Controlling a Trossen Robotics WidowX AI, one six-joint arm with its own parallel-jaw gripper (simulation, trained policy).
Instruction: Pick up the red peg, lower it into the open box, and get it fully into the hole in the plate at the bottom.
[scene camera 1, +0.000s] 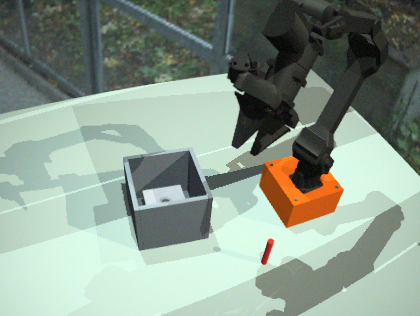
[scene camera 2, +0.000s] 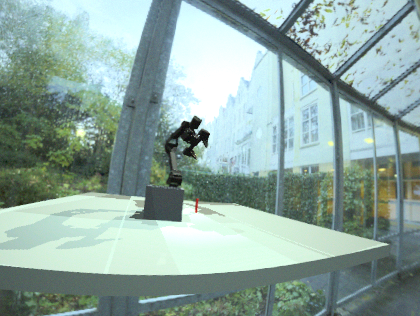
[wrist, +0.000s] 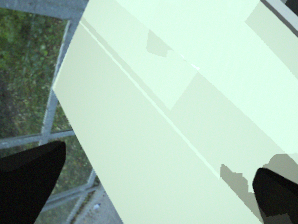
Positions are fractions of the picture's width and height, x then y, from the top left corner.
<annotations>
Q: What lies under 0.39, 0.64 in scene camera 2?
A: A grey box.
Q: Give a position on a grey box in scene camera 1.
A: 0.38, 0.71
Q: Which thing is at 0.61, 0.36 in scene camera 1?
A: My gripper.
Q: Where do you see my gripper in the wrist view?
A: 0.55, 0.74
</annotations>
